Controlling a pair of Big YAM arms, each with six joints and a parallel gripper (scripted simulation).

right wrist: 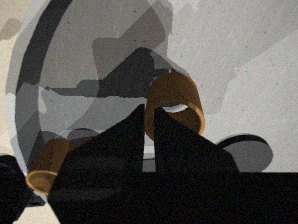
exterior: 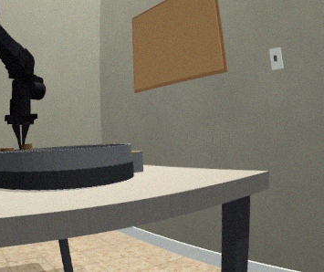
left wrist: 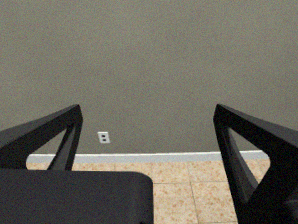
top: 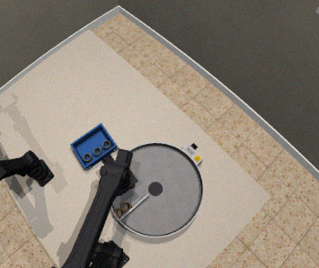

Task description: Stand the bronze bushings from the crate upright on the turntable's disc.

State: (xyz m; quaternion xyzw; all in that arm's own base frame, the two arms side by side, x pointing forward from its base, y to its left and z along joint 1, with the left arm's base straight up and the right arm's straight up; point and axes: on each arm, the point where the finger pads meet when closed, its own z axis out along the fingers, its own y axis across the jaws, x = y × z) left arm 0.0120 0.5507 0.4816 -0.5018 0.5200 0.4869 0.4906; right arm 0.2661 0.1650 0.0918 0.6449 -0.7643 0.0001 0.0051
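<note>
Now: the turntable disc 80 mm ahead of my right hand, 90 mm to the right of it and 40 mm below it. Also, from my right hand: blue crate: 20 mm ahead, 270 mm to the left, 70 mm below.
</note>
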